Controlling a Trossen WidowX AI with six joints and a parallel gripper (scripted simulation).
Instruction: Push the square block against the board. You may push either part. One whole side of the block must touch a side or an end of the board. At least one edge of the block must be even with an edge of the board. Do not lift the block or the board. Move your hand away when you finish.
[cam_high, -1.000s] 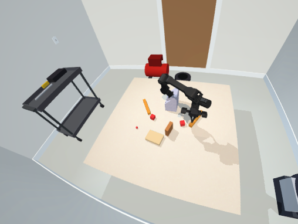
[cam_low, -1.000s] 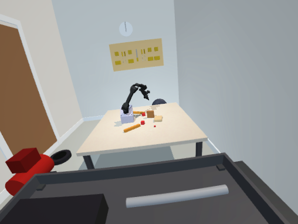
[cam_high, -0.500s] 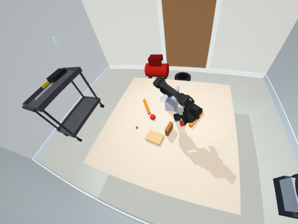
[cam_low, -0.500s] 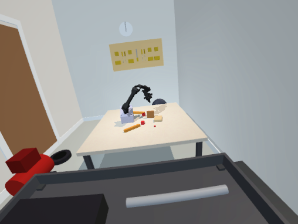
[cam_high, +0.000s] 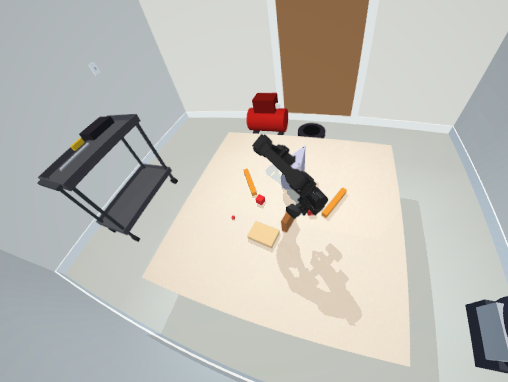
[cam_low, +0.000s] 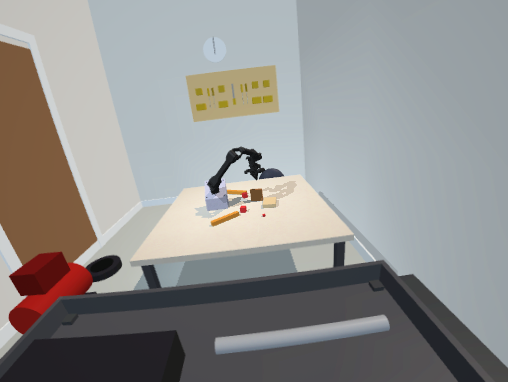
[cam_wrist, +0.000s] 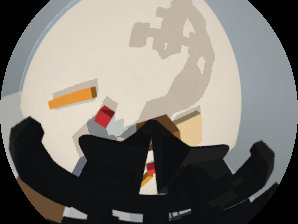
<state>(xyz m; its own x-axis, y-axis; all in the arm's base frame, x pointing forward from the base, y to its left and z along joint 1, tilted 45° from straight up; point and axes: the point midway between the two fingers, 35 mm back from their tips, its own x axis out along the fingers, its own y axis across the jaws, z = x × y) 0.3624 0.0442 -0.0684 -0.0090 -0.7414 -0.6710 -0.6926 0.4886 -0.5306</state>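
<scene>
The brown square block is 3 cm behind my gripper tip, 8 cm to the right of it and 10 cm below it. Round my gripper tip: pale tan board (5 cm ahead, 21 cm to the right, 14 cm below); then tiny red piece (5 cm behind, 40 cm to the right, 14 cm below).
</scene>
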